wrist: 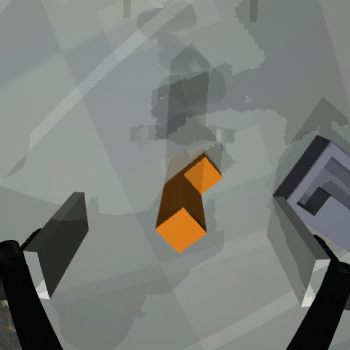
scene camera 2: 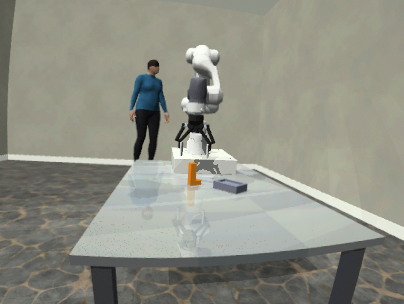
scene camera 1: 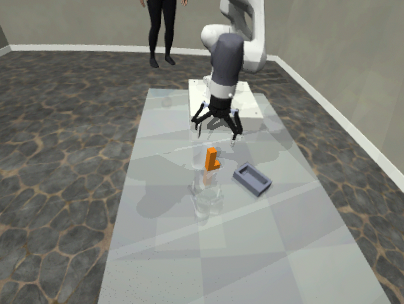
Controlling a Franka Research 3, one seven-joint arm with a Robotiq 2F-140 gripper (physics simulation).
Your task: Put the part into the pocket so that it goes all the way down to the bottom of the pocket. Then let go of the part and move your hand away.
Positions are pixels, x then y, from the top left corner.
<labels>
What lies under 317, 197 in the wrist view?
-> A grey pocket block.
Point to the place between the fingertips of my gripper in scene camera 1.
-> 214, 140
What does the orange L-shaped block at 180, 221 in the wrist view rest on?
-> The table.
</labels>
